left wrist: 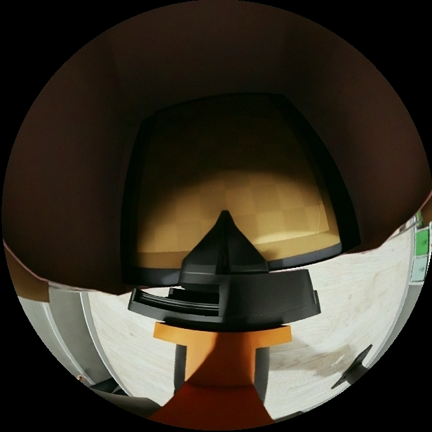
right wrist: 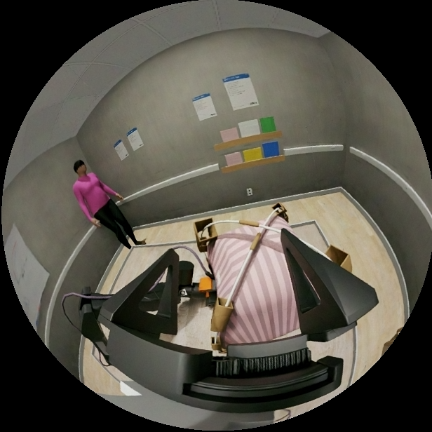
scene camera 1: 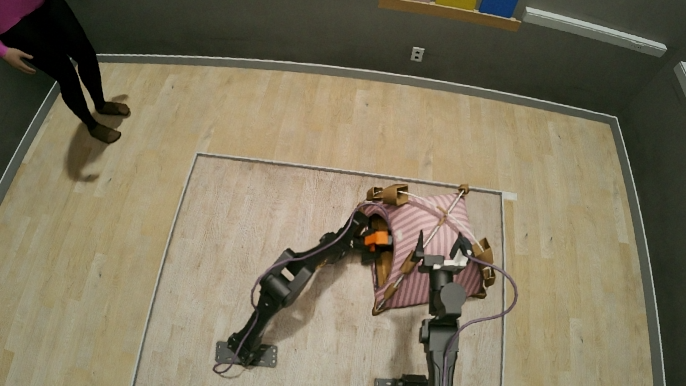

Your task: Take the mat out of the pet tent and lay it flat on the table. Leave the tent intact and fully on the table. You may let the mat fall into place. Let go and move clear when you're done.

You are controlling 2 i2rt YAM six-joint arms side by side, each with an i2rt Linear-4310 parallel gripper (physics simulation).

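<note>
The pink-striped pet tent (scene camera 1: pixel 437 272) (right wrist: pixel 260 300) stands on the table, its opening facing the picture's left in scene camera 1. The yellow-tan checked mat (left wrist: pixel 175 220) lies inside on the tent's dark base, with its front edge near the opening. My left gripper (left wrist: pixel 224 213) reaches through the opening. Its fingers are together at the mat's front part and appear shut on a thin pinch of it; the pinch itself is hidden. The mat bulges slightly beside the fingers. My right gripper (scene camera 1: pixel 440 235) (right wrist: pixel 223 244) is open and empty above the tent.
Brown corner pieces (scene camera 1: pixel 396 194) (right wrist: pixel 221 314) and white crossing poles are on the tent. The tent is near the far right corner of the table (scene camera 1: pixel 240 200). A person in a pink top (right wrist: pixel 91 193) stands beyond the table, at the left.
</note>
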